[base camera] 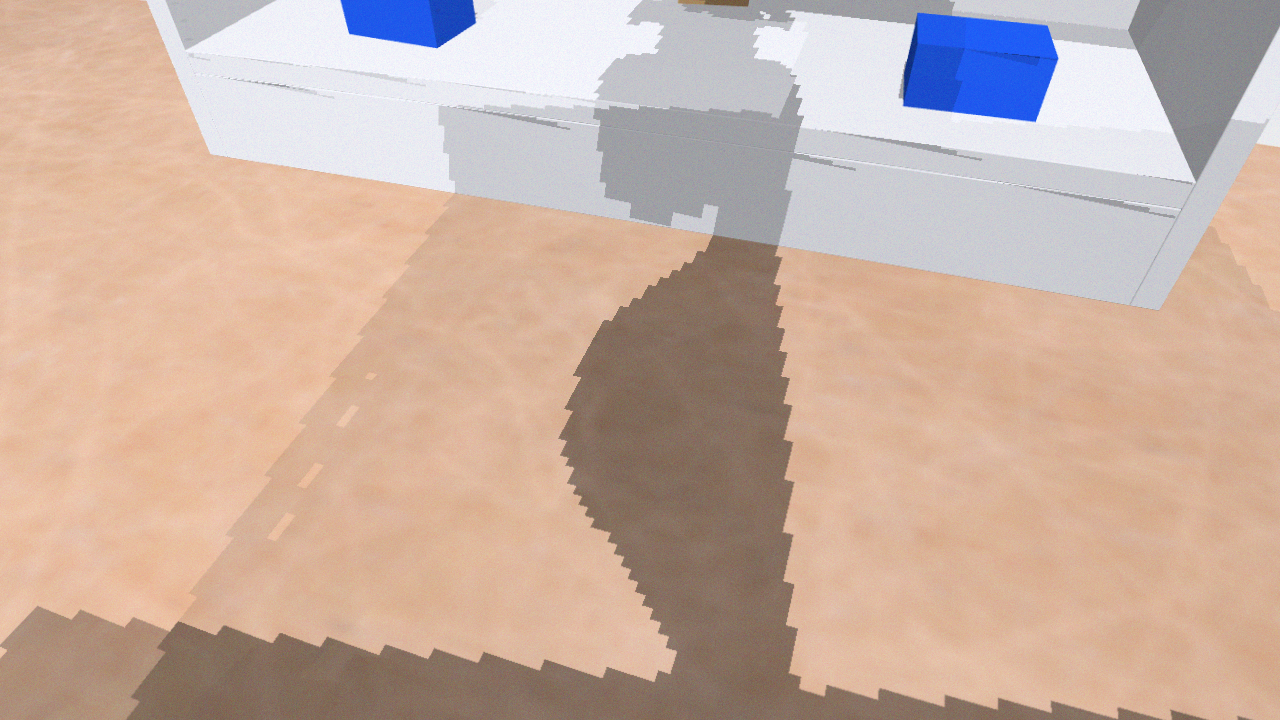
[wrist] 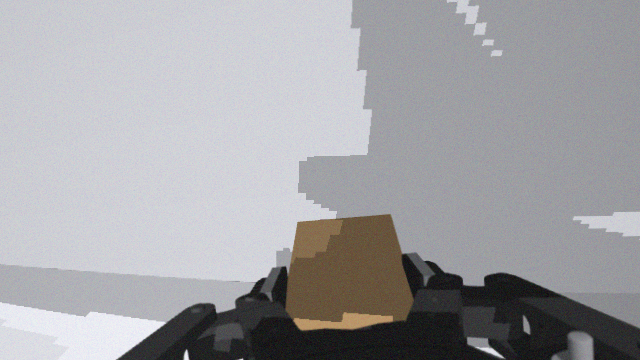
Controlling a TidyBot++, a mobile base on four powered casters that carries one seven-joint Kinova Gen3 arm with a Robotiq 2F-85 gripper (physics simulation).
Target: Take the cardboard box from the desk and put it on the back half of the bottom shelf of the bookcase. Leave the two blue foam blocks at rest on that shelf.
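Observation:
The cardboard box is held between the two fingers of my gripper, which is shut on it. In the base camera view a small part of the box shows at the top edge, above the bottom shelf of the bookcase. Whether the box touches the shelf cannot be told. One blue foam block rests on the shelf to the left, cut off by the top edge of the view. The other blue foam block rests on the shelf to the right. The box is between them, apart from both. The gripper does not show in the base camera view.
The bookcase's white front base board stands on the tan floor. Its right side panel rises beside the right block. In the wrist view a pale, partly shadowed panel fills the area beyond the box. The arm's shadow falls across floor and shelf.

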